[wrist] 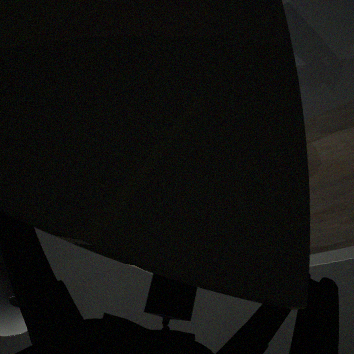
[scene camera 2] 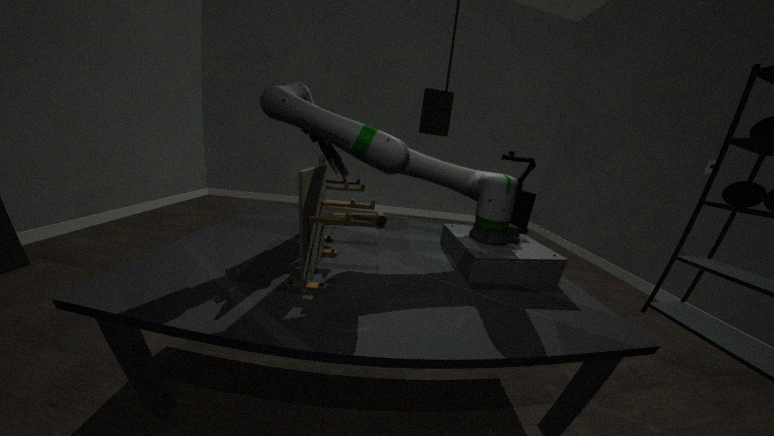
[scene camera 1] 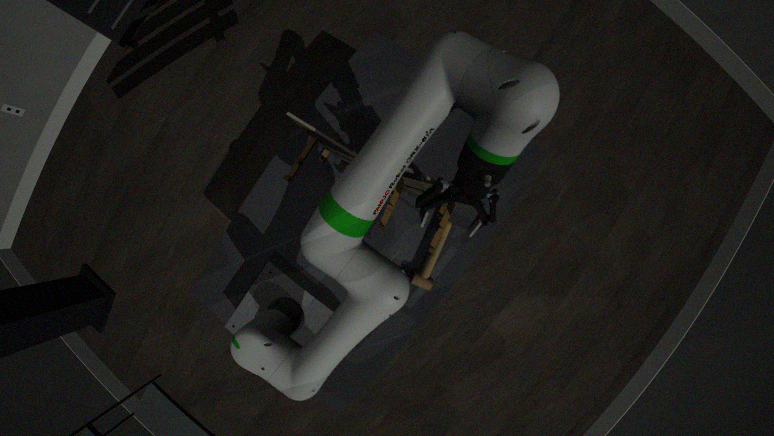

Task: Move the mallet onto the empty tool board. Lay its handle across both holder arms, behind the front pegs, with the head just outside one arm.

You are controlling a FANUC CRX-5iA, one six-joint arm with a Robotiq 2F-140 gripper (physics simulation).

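Where they show: gripper, fingertip midpoint: (scene camera 2: 341, 174) (scene camera 1: 446, 227); arm's base, origin of the base link: (scene camera 2: 488, 238) (scene camera 1: 285, 316).
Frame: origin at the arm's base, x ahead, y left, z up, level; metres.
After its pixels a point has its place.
The mallet (scene camera 1: 437, 251) {y -0.346, x 0.519, z -0.046 m} (scene camera 2: 354, 216) {y -0.321, x 0.525, z -0.055 m} has a light wooden handle, lying close beside and nearly along the right holder arm in scene camera 1; its head (scene camera 1: 423, 282) {y -0.365, x 0.395, z -0.039 m} is at the lower end. My gripper (scene camera 1: 450, 223) {y -0.278, x 0.595, z 0.153 m} is open and empty, high above that arm and the handle's upper end. In scene camera 2 it hangs near the boards' top, partly hidden by the robot arm. The left tool board (scene camera 1: 314, 129) {y 0.156, x 0.623, z 0.210 m} shows a bare holder arm (scene camera 1: 298, 160) {y 0.199, x 0.529, z 0.115 m}; its other arm is hidden by the robot. The wrist view is mostly dark and does not show the mallet.
The right board (scene camera 1: 417, 184) {y -0.148, x 0.658, z 0.116 m} carries another notched holder arm (scene camera 1: 391, 205) {y -0.118, x 0.565, z 0.139 m}. The boards stand upright on the table (scene camera 2: 433, 330) {y 0.355, x 0.322, z -0.089 m}, facing the robot's grey base (scene camera 2: 514, 270) {y 0.177, x -0.002, z -0.037 m}. The robot's forearm crosses above both boards. A shelf rack (scene camera 2: 704, 194) stands at the right.
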